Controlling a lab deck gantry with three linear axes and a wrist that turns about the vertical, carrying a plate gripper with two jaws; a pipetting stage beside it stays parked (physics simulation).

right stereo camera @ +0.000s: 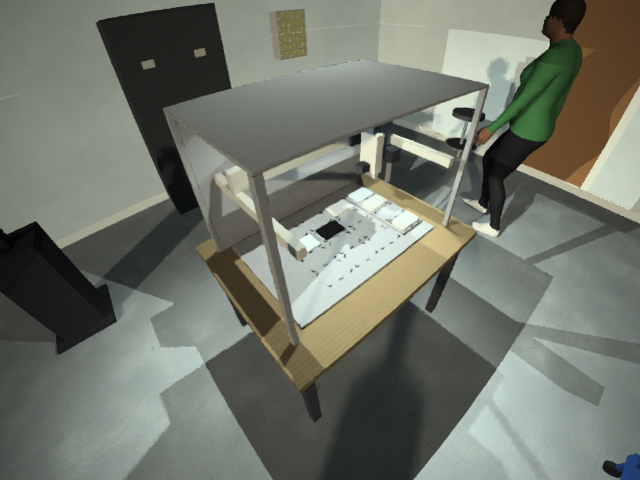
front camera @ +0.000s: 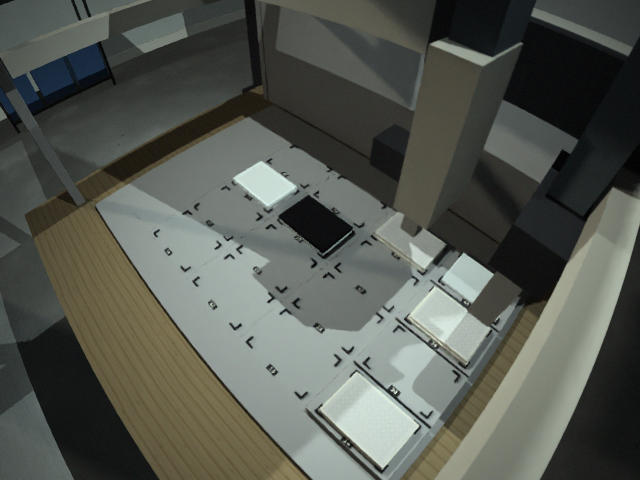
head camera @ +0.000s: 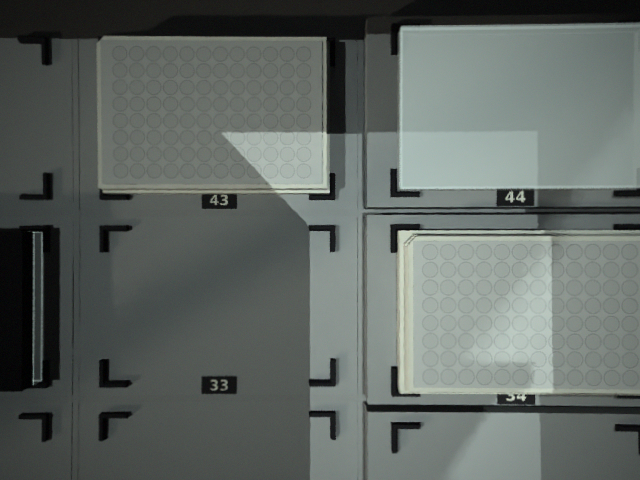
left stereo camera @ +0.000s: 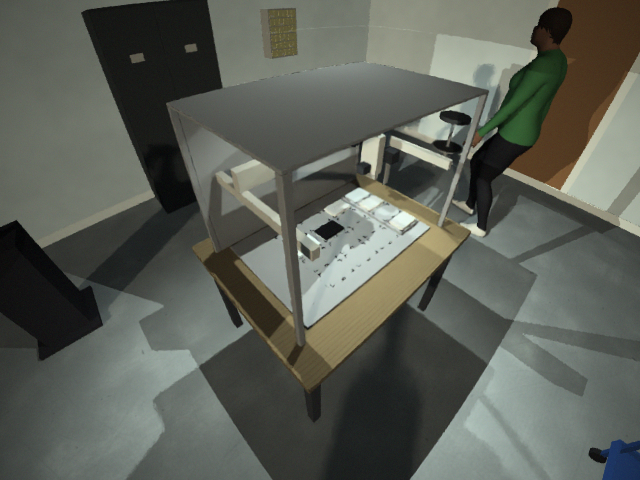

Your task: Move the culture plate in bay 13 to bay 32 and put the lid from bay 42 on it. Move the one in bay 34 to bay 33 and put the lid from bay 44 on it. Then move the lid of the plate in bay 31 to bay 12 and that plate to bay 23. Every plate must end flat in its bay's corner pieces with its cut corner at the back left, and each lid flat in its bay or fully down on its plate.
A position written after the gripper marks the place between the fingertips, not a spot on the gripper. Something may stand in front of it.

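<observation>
Gripper (front camera: 492, 296). Black lid (front camera: 319, 226). Pale lid (head camera: 505, 106). Pale lid (front camera: 266, 185). Back wall (front camera: 352, 85) (right stereo camera: 289, 192). Bay 33 (head camera: 175, 298).
</observation>
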